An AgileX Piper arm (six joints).
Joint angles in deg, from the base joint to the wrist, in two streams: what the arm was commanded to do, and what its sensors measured. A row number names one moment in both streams.
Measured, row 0:
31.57 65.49 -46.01 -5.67 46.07 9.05
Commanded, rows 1 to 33:
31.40 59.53 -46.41 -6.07 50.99 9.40
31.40 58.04 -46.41 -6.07 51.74 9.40
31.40 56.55 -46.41 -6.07 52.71 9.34
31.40 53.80 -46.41 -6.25 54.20 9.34
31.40 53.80 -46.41 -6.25 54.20 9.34
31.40 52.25 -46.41 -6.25 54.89 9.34
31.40 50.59 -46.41 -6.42 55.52 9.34
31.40 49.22 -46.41 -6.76 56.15 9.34
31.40 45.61 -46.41 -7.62 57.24 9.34
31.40 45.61 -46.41 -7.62 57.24 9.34
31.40 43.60 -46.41 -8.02 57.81 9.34
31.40 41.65 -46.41 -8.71 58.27 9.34
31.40 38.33 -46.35 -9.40 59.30 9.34
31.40 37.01 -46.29 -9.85 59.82 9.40
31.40 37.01 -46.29 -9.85 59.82 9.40
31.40 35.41 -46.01 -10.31 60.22 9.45
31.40 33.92 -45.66 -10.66 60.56 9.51
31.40 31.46 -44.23 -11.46 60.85 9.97
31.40 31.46 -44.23 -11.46 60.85 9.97
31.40 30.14 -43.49 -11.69 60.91 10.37
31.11 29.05 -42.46 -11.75 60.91 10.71
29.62 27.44 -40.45 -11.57 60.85 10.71
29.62 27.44 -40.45 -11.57 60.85 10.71
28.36 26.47 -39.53 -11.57 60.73 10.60
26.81 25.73 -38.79 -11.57 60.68 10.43
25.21 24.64 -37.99 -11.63 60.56 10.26
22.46 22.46 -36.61 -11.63 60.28 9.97
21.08 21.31 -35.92 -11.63 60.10 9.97
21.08 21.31 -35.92 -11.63 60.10 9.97
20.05 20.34 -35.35 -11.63 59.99 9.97
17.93 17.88 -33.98 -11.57 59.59 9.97
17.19 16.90 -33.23 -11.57 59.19 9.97
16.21 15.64 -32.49 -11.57 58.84 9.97
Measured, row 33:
18.56 18.51 -34.26 -11.23 59.87 10.37
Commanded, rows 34 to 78:
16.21 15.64 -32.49 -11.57 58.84 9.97
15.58 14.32 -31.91 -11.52 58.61 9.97
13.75 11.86 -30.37 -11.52 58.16 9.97
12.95 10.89 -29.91 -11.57 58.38 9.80
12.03 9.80 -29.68 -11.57 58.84 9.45
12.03 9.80 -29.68 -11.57 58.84 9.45
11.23 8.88 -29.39 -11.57 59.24 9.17
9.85 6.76 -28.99 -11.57 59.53 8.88
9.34 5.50 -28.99 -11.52 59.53 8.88
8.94 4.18 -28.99 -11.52 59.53 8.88
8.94 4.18 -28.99 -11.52 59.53 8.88
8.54 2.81 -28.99 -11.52 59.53 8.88
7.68 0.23 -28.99 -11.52 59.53 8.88
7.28 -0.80 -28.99 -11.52 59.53 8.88
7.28 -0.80 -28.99 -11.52 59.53 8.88
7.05 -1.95 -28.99 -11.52 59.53 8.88
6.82 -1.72 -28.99 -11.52 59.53 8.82
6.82 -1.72 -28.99 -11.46 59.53 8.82
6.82 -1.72 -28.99 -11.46 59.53 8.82
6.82 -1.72 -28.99 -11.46 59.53 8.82
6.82 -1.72 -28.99 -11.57 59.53 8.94
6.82 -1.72 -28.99 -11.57 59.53 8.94
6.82 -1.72 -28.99 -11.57 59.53 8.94
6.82 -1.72 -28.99 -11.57 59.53 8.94
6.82 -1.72 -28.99 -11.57 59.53 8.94
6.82 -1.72 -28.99 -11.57 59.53 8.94
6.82 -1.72 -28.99 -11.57 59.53 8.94
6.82 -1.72 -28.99 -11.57 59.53 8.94
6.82 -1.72 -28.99 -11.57 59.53 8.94
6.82 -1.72 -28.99 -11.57 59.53 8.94
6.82 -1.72 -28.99 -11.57 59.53 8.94
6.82 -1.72 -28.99 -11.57 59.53 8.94
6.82 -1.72 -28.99 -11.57 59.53 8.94
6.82 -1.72 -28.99 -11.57 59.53 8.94
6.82 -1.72 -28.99 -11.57 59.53 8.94
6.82 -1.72 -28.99 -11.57 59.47 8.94
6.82 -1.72 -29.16 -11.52 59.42 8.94
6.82 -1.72 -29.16 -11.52 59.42 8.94
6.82 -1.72 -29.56 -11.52 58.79 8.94
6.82 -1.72 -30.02 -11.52 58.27 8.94
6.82 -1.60 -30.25 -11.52 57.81 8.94
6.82 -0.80 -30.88 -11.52 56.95 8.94
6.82 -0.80 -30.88 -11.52 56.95 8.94
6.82 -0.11 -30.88 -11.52 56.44 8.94
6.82 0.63 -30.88 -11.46 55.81 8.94
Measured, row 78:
7.16 -0.23 -30.14 -11.23 57.87 9.34
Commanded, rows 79 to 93:
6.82 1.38 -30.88 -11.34 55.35 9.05
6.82 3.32 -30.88 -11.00 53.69 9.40
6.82 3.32 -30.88 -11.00 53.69 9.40
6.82 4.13 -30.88 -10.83 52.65 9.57
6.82 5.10 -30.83 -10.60 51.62 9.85
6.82 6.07 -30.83 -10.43 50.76 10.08
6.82 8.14 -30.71 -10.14 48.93 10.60
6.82 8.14 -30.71 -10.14 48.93 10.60
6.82 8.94 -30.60 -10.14 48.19 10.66
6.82 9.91 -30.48 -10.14 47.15 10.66
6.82 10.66 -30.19 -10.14 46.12 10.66
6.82 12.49 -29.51 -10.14 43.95 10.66
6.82 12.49 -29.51 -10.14 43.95 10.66
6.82 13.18 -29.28 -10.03 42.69 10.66
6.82 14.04 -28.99 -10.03 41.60 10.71
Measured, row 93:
7.16 12.20 -29.85 -10.43 45.26 10.43
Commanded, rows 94 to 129:
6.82 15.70 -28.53 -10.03 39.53 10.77
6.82 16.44 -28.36 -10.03 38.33 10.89
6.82 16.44 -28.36 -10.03 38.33 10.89
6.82 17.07 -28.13 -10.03 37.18 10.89
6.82 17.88 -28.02 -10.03 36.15 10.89
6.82 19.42 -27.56 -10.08 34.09 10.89
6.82 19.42 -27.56 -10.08 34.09 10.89
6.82 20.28 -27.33 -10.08 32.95 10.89
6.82 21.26 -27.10 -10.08 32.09 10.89
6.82 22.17 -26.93 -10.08 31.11 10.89
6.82 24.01 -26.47 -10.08 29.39 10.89
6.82 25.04 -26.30 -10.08 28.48 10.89
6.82 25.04 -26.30 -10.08 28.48 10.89
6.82 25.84 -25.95 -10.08 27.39 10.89
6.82 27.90 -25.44 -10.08 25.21 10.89
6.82 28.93 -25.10 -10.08 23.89 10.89
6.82 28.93 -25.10 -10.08 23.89 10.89
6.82 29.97 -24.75 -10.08 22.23 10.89
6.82 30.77 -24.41 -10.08 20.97 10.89
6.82 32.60 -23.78 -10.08 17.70 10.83
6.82 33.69 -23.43 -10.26 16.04 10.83
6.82 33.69 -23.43 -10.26 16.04 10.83
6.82 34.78 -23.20 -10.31 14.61 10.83
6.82 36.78 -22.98 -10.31 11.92 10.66
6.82 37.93 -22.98 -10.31 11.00 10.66
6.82 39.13 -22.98 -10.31 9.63 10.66
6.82 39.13 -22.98 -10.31 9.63 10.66
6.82 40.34 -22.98 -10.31 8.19 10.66
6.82 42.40 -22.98 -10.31 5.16 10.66
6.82 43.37 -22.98 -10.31 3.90 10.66
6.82 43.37 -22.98 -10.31 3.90 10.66
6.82 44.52 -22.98 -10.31 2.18 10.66
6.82 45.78 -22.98 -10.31 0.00 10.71
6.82 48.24 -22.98 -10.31 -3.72 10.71
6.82 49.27 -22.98 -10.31 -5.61 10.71
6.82 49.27 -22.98 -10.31 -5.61 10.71
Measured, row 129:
7.16 46.70 -23.20 -10.14 0.69 10.54
